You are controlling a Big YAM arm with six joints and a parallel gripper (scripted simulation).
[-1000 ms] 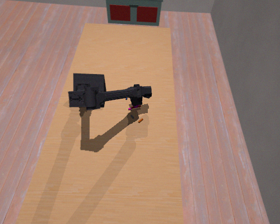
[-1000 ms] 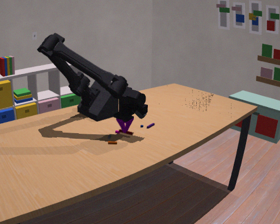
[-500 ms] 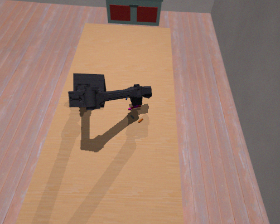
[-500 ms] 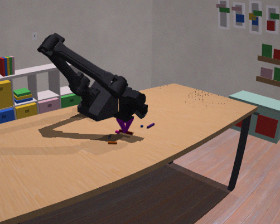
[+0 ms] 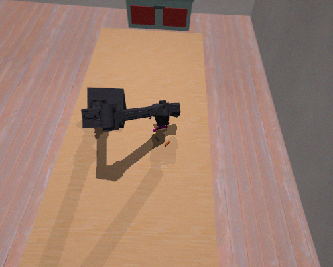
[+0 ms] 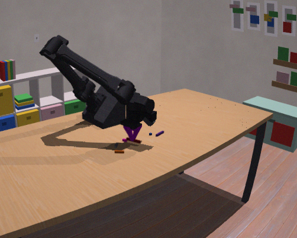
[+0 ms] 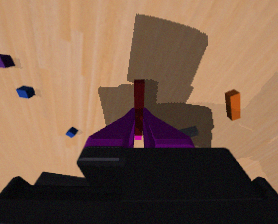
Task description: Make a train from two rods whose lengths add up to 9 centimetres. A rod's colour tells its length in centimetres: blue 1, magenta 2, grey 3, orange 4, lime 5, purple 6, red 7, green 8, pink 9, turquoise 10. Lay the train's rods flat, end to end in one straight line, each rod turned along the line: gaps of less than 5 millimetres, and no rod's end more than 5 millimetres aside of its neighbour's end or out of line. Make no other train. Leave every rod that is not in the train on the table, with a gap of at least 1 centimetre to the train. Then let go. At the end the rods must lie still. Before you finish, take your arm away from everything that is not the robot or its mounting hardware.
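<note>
Now: hand 1 cm above the red rod. Also, from my hand: orange rod (4 cm ahead, 11 cm to the right, 2 cm below); then magenta rod (4 cm behind, 1 cm to the right, 2 cm below); then grey rod (2 cm behind, 8 cm to the right, 2 cm below).
</note>
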